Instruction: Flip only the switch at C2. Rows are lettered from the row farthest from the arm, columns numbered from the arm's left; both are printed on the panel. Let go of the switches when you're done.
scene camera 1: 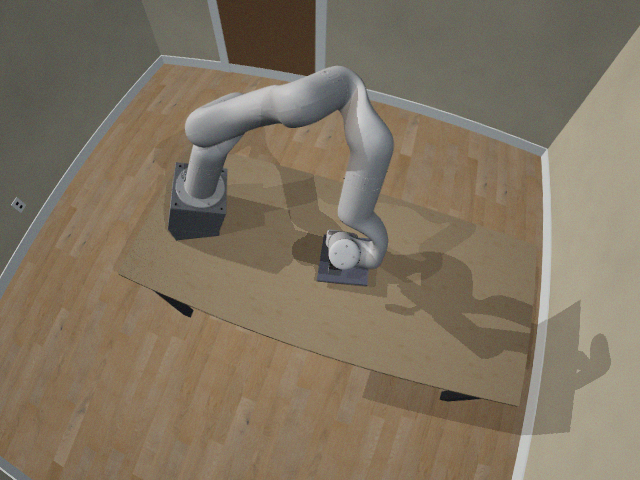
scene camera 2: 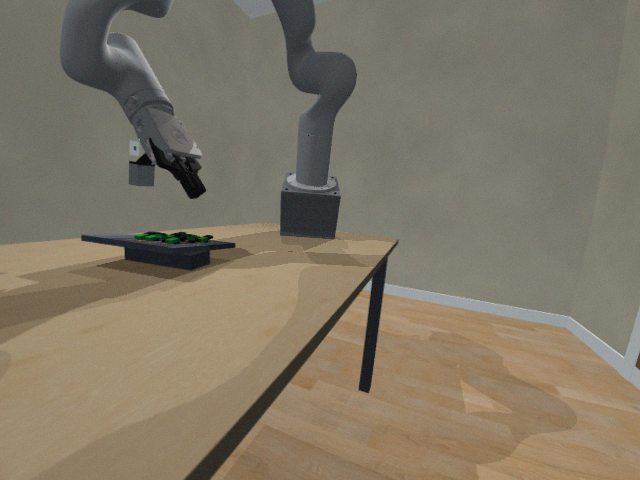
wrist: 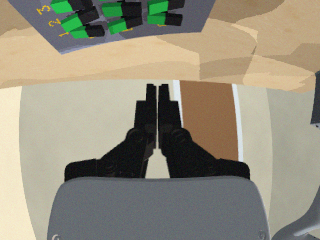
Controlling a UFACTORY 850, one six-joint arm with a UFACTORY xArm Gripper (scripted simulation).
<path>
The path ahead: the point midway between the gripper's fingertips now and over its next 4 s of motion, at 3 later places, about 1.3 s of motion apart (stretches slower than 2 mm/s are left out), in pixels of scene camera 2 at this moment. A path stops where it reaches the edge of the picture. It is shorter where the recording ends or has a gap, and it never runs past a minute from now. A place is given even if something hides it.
My gripper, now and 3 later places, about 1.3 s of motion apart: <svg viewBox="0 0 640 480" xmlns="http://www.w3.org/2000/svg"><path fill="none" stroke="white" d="M198 195L197 222L198 232L197 214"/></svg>
</path>
